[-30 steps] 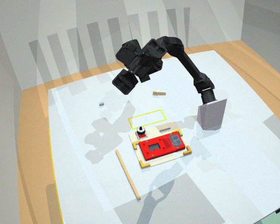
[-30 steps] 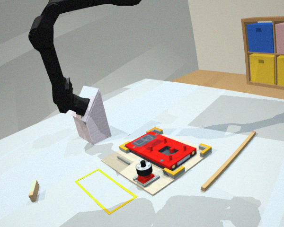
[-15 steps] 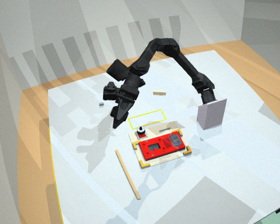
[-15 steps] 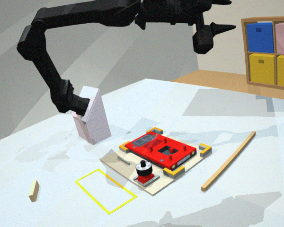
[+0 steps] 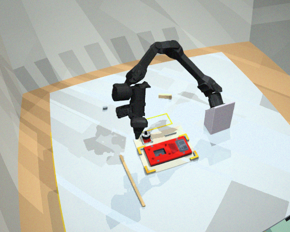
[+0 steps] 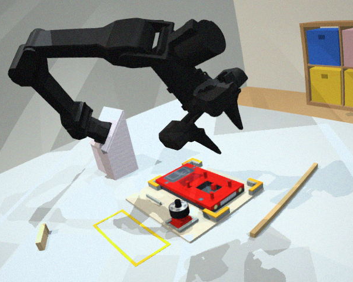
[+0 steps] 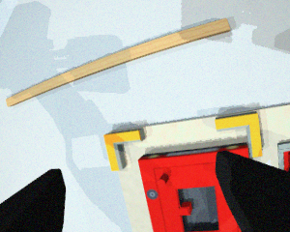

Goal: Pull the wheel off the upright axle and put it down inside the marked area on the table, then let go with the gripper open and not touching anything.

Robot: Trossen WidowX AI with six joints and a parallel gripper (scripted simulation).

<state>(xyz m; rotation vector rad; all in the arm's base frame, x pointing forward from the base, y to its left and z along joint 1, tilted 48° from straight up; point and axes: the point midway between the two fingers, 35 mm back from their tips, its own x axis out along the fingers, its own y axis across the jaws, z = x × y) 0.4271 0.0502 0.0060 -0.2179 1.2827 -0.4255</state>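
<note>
Now: the black wheel 120 mm below my gripper tip, 90 mm to the right of it and 70 mm behind it. From my gripper tip the other things lie so: black axle 130 mm below, 90 mm to the right, 70 mm behind; then long wooden strip 160 mm below, 100 mm to the left, 70 mm ahead; then small wooden block 340 mm to the right, 280 mm behind, 150 mm below.
</note>
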